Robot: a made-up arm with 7 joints.
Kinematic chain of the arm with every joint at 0, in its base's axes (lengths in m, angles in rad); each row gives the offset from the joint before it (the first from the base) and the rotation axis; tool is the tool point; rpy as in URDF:
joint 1: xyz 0 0 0.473 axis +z
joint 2: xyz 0 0 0 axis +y
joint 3: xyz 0 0 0.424 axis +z
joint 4: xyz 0.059 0 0 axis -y
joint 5: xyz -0.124 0 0.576 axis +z
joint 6: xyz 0 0 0 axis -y
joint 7: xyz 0.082 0 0 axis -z
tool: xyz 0 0 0 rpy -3.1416 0 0
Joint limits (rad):
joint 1: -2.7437..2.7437
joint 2: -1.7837..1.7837
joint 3: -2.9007..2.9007
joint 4: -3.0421..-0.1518
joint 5: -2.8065..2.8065
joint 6: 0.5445..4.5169
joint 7: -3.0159..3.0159
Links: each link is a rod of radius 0.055 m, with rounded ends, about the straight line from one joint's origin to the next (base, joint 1, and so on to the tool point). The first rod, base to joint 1, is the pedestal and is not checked.
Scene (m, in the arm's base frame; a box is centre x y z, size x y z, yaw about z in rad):
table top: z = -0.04
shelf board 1: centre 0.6 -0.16 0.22 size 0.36 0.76 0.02 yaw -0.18
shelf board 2: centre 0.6 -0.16 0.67 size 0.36 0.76 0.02 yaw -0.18
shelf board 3: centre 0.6 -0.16 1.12 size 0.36 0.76 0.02 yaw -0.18
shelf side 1: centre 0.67 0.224 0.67 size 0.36 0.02 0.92 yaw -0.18
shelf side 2: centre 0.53 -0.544 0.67 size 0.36 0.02 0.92 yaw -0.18
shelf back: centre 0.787 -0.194 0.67 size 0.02 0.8 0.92 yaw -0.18
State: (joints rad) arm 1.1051 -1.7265 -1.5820 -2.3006 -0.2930 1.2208 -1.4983
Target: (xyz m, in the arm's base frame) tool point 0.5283 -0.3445 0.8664
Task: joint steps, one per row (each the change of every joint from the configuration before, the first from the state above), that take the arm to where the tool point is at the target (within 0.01 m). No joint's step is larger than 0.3 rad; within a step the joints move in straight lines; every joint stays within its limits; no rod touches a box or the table.
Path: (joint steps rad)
1: -0.2873 0.0360 -0.0149 -0.1773 0.0061 -0.1087 0.0000
2: -0.2873 0.0361 -0.0148 -0.1772 0.0060 -0.1087 0.0000
3: -0.2873 0.0360 -0.0149 -0.1773 0.0061 -0.1087 0.0000
4: 0.1186 -0.0413 0.2325 0.0832 0.0070 0.0568 0.0000
5: 0.1186 -0.0414 0.2325 0.0833 0.0069 0.0569 0.0000
6: 0.1187 -0.0413 0.2326 0.0832 0.0069 0.0568 0.0000
7: 0.1186 -0.0413 0.2325 0.0833 0.0070 0.0569 0.0000
8: 0.2944 0.1815 -0.1629 0.2539 -0.0170 0.0956 0.0000
9: 0.2944 0.1815 -0.1628 0.2539 -0.0170 0.0957 0.0000

